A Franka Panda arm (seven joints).
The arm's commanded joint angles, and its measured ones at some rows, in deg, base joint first. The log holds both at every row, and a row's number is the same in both.
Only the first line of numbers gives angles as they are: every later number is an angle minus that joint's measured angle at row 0.
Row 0, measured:
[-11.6 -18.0 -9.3 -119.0 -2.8 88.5 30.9]
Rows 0 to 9, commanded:
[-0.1 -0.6 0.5 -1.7 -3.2 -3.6 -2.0]
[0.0 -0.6 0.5 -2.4 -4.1 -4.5 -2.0]
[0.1 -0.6 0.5 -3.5 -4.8 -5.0 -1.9]
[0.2 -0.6 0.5 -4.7 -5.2 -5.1 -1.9]
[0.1 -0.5 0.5 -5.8 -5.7 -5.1 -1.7]
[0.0 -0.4 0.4 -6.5 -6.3 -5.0 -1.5]
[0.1 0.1 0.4 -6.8 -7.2 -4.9 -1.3]
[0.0 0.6 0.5 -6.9 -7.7 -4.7 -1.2]
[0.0 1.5 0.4 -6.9 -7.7 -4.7 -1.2]
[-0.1 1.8 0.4 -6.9 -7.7 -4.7 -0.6]
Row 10, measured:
[0.0 0.5 0.0 -6.9 -6.4 -4.3 -1.1]
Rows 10 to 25, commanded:
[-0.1 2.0 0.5 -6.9 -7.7 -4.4 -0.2]
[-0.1 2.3 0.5 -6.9 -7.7 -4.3 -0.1]
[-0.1 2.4 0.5 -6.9 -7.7 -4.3 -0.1]
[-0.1 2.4 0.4 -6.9 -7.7 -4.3 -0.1]
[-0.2 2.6 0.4 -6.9 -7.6 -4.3 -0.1]
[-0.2 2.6 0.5 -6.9 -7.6 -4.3 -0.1]
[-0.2 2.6 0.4 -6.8 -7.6 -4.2 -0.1]
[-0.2 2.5 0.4 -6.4 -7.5 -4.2 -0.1]
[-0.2 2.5 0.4 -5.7 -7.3 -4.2 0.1]
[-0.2 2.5 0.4 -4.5 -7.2 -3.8 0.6]
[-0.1 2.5 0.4 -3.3 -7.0 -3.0 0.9]
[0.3 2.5 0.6 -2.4 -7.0 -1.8 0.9]
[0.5 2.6 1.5 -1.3 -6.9 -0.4 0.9]
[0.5 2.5 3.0 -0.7 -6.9 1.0 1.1]
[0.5 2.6 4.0 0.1 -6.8 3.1 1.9]
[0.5 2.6 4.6 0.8 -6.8 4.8 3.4]
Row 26, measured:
[0.2 2.3 1.7 -1.8 -6.6 0.9 -0.1]
